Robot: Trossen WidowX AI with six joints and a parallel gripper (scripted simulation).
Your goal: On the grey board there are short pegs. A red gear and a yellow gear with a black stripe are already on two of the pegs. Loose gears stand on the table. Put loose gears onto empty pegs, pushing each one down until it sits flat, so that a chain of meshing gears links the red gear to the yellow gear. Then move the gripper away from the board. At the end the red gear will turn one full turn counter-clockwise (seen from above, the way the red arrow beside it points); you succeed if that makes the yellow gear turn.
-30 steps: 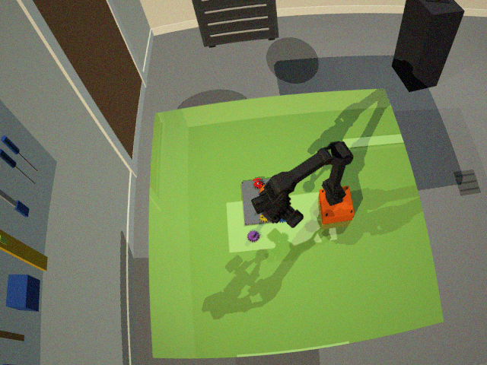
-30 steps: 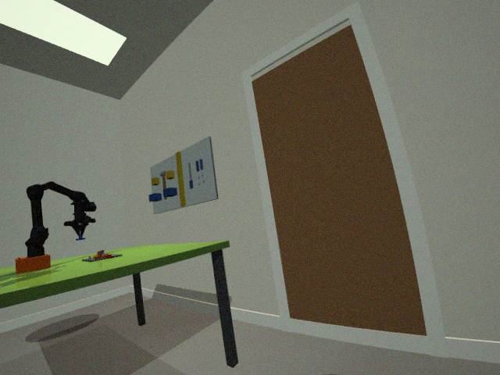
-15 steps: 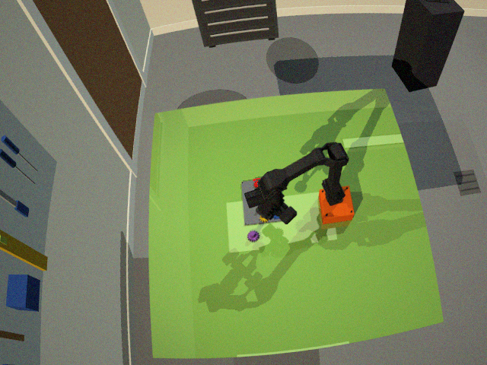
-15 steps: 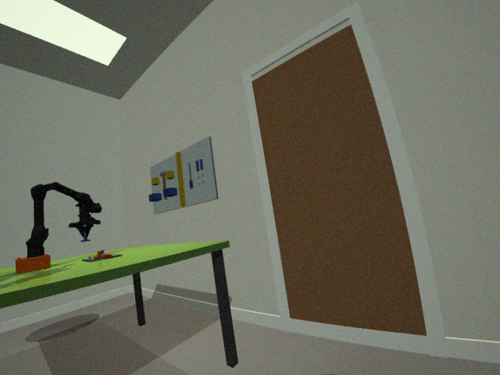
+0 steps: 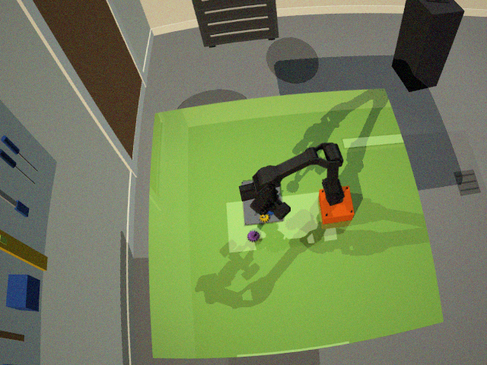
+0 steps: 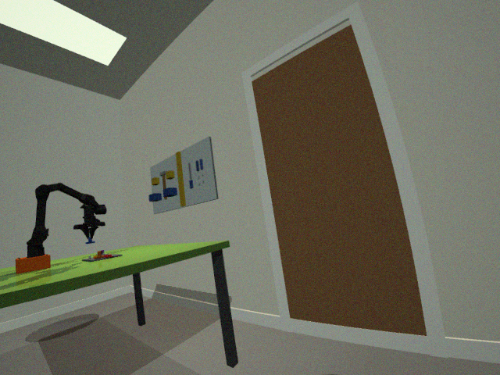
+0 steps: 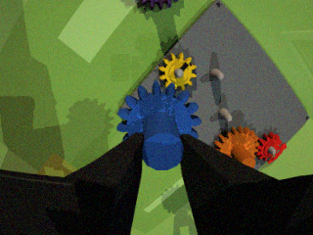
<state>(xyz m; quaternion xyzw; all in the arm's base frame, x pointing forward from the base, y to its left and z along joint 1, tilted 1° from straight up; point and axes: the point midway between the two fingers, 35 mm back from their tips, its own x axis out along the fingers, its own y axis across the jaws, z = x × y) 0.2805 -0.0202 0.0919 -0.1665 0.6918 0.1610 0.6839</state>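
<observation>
Right now the board is 12 cm below my gripper tip, 9 cm to the right of it and 2 cm ahead of it. Round my gripper tip: yellow gear (11 cm below, 3 cm ahead, 1 cm to the right); then purple gear (11 cm below, 10 cm ahead, 5 cm to the left); then blue gear (1 cm below).
</observation>
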